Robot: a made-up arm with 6 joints.
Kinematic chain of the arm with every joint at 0, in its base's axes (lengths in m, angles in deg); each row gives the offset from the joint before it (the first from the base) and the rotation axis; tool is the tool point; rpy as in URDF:
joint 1: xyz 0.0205 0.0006 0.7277 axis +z
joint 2: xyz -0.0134 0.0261 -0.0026 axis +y
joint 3: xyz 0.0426 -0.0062 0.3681 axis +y
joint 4: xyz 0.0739 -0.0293 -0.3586 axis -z
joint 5: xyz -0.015 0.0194 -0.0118 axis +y
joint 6: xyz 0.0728 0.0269 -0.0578 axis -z
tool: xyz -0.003 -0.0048 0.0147 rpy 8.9 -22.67 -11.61
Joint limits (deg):
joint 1: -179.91..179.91
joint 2: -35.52..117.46
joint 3: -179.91..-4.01
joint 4: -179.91..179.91
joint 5: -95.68..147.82
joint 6: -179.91..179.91
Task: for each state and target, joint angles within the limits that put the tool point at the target. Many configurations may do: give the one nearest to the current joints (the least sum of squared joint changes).
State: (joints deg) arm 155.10 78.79 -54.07 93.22 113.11 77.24
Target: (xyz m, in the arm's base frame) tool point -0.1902 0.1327 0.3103
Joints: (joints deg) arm 133.80 81.74 -49.10 97.70 108.42 77.19
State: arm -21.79 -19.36 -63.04 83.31 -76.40 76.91
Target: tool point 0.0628 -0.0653 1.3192
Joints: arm -21.81 -30.67 -85.45 80.01 -73.90 77.30
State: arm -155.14 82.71 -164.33 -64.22 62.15 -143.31
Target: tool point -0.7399 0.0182 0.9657
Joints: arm -179.87 52.75 -147.26 -65.03 73.06 -144.33
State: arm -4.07 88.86 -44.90 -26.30 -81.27 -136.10
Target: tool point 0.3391 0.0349 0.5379
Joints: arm -2.57 64.67 -45.25 -27.37 -85.58 -136.08
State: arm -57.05 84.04 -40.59 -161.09 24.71 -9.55
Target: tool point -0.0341 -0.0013 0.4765
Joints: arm -50.57 89.51 -23.17 -168.15 25.35 -9.03
